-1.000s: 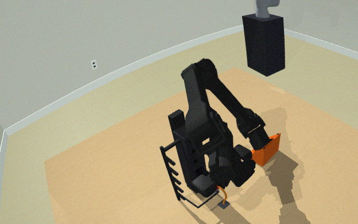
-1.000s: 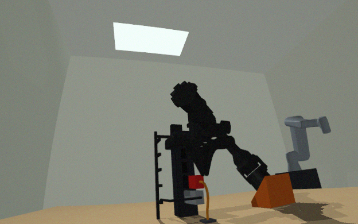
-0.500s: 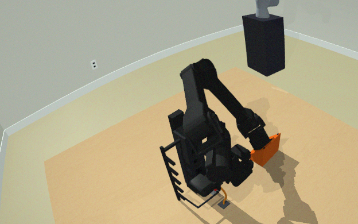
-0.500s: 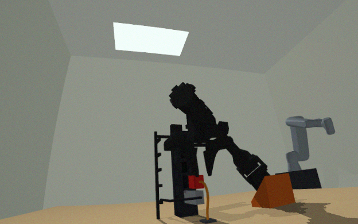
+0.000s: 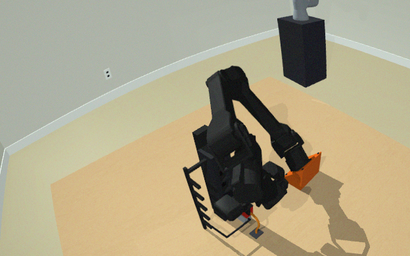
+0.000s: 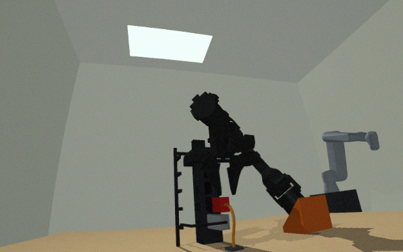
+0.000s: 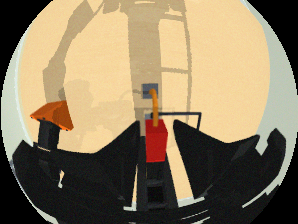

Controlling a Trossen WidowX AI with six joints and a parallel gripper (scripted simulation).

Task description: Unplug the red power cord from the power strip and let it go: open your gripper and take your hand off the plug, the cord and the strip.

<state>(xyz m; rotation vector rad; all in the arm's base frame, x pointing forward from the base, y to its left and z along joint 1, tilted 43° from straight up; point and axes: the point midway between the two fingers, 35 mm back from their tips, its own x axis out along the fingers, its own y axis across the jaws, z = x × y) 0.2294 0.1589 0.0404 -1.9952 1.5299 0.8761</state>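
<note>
Now: gripper tip 5 cm to the left of the red plug, 2 cm short of it and 1 cm above it. Also, from my gripper tip: grey block: 11 cm below, 1 cm to the left.
</note>
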